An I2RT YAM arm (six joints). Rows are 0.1 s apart.
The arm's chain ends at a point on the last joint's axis. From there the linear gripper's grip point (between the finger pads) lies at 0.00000 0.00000 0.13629 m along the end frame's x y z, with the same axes.
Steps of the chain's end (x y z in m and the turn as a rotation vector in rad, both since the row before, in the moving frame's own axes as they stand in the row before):
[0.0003 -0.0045 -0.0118 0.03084 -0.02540 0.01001]
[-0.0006 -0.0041 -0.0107 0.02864 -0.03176 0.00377]
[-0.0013 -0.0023 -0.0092 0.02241 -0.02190 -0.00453]
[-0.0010 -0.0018 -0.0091 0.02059 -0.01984 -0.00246]
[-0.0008 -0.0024 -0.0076 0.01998 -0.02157 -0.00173]
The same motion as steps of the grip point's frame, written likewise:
[-0.0031 -0.0087 -0.0119 0.03084 -0.02540 0.01001]
[-0.0049 -0.0080 -0.0108 0.02864 -0.03176 0.00377]
[-0.0043 -0.0053 -0.0093 0.02241 -0.02190 -0.00453]
[-0.0037 -0.0046 -0.0092 0.02059 -0.01984 -0.00246]
[-0.0037 -0.0051 -0.0077 0.01998 -0.02157 -0.00173]

